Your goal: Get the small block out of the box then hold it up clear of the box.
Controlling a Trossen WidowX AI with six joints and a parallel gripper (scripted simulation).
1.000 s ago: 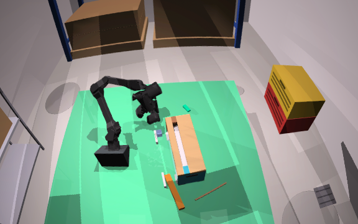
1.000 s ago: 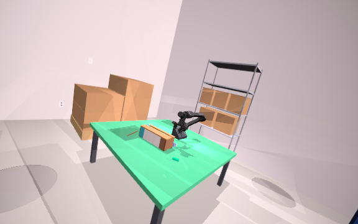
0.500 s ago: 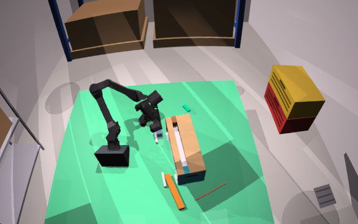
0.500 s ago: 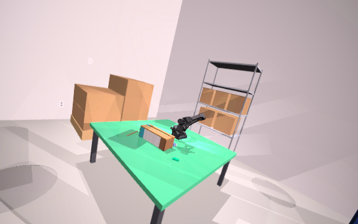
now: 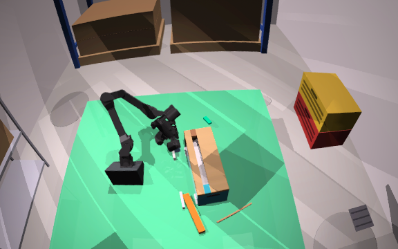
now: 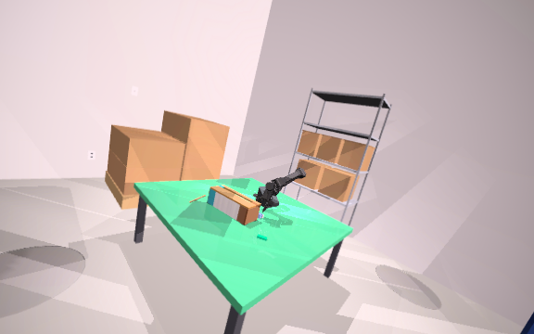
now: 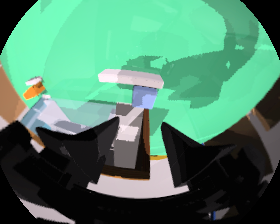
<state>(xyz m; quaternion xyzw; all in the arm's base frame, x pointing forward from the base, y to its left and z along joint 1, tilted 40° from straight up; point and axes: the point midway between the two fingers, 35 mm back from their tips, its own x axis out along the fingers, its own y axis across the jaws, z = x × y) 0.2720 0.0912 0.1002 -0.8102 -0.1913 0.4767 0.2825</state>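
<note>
The small block is 2 cm behind my gripper tip and 4 cm below it. Also, from my gripper tip: teal piece 19 cm ahead, 19 cm to the left, 5 cm below; wooden box 7 cm ahead, 17 cm to the right; orange bar 2 cm ahead, 40 cm to the right, 4 cm below.
</note>
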